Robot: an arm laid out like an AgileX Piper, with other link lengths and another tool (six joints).
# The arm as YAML. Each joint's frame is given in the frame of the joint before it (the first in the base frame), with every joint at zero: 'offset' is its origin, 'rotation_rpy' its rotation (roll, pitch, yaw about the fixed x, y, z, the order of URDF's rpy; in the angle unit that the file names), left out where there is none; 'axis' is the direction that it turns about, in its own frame. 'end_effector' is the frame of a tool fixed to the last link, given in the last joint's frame.
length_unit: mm
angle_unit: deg
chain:
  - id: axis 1
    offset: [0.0, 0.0, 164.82]
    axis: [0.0, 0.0, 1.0]
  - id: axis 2
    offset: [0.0, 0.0, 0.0]
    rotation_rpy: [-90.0, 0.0, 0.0]
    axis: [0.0, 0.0, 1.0]
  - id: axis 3
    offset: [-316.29, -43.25, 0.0]
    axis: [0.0, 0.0, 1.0]
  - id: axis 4
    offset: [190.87, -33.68, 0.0]
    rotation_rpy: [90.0, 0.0, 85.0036]
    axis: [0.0, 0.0, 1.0]
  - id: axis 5
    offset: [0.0, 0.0, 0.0]
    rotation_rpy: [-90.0, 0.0, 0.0]
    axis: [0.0, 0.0, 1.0]
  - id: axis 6
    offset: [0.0, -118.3, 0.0]
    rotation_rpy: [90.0, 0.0, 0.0]
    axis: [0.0, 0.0, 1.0]
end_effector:
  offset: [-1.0, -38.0, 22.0]
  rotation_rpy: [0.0, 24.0, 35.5]
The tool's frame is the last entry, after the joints.
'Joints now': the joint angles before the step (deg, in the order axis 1, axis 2, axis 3, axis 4, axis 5, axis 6). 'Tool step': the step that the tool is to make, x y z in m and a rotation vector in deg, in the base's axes. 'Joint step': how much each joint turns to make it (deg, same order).
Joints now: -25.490, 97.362, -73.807, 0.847, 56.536, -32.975
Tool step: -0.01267, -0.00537, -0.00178, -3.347, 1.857, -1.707
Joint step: 0.000, -1.140, 2.812, -5.018, -1.352, 3.527
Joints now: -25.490, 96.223, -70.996, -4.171, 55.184, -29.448
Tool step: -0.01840, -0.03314, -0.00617, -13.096, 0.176, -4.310
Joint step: -1.886, -0.274, 7.661, -18.279, -11.107, 12.883
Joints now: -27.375, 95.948, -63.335, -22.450, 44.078, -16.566
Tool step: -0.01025, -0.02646, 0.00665, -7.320, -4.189, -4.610
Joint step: -3.280, 0.000, 2.508, -11.998, -7.012, 11.556
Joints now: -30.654, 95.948, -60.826, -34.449, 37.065, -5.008
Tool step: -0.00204, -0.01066, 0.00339, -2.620, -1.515, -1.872
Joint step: -1.189, 0.505, -0.001, -4.950, -1.730, 5.005
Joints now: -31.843, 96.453, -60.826, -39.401, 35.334, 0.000
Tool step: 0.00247, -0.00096, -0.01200, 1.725, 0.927, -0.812
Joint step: 0.001, 1.747, 0.168, 0.865, -0.056, 0.480
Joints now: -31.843, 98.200, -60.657, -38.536, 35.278, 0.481
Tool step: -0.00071, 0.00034, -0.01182, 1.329, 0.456, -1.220
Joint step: -0.001, 1.252, 1.169, -0.359, -0.714, 2.165
